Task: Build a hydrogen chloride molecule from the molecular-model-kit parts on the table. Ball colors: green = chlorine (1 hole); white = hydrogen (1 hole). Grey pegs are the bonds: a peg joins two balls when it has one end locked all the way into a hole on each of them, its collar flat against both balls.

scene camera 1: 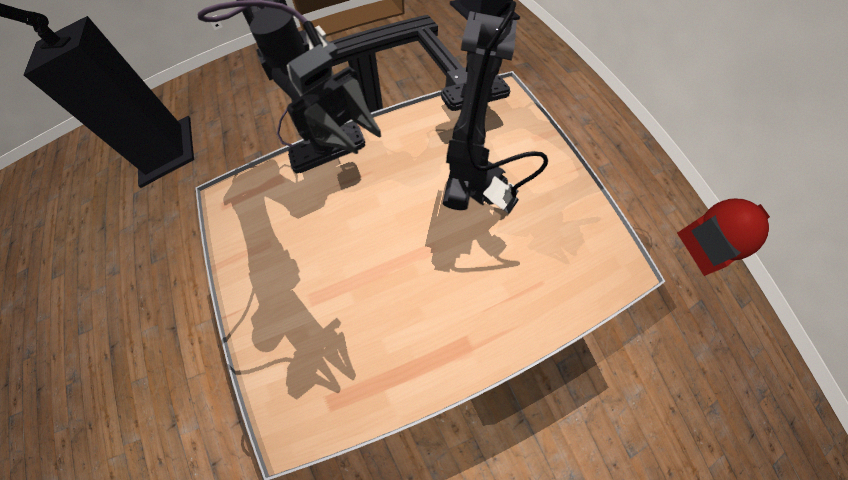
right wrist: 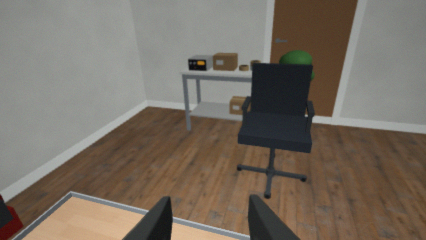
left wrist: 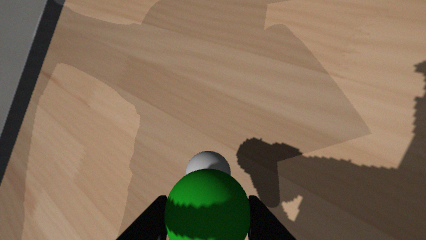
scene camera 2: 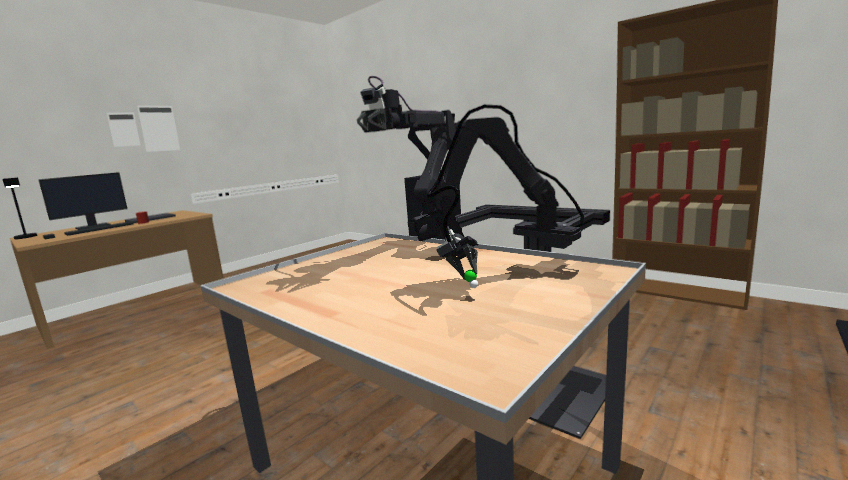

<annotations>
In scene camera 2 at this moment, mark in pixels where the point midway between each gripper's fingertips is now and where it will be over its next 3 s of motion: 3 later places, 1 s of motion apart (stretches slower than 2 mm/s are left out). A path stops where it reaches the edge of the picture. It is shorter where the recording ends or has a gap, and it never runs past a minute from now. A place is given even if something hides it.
My left gripper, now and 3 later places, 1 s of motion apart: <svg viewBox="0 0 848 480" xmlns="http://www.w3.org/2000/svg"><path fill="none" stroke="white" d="M470 276L467 283L464 284L465 287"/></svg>
My right gripper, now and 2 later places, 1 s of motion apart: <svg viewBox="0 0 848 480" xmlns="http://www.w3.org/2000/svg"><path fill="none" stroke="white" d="M362 120L334 114L335 116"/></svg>
</annotations>
